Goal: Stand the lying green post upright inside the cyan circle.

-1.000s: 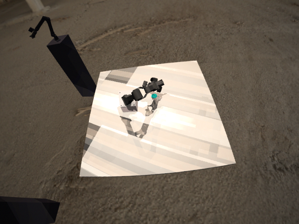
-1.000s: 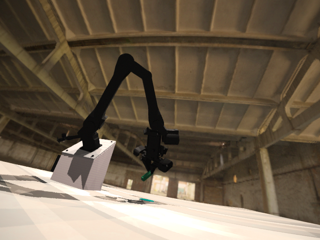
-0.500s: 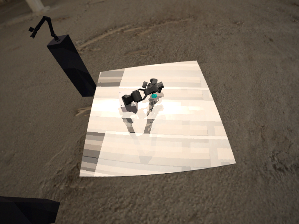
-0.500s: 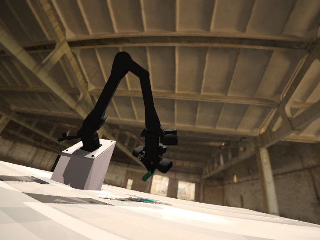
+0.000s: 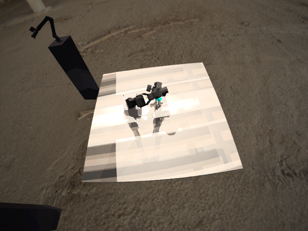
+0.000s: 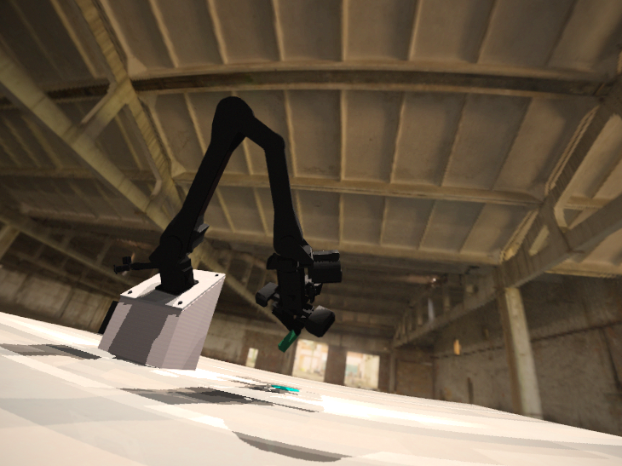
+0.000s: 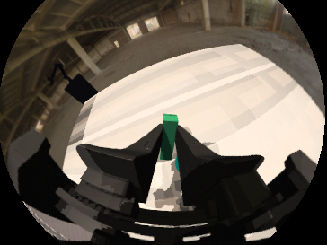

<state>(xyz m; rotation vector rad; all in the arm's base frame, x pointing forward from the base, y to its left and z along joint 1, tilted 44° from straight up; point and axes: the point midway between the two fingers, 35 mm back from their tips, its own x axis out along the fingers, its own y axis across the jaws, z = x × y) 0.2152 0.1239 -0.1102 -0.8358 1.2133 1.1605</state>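
The cyan circle is 1 cm ahead of my gripper tip, 4 cm to the right of it and 12 cm below it. From my gripper tip the other things lie so: green post (1 cm behind, 1 cm to the right, 2 cm below).
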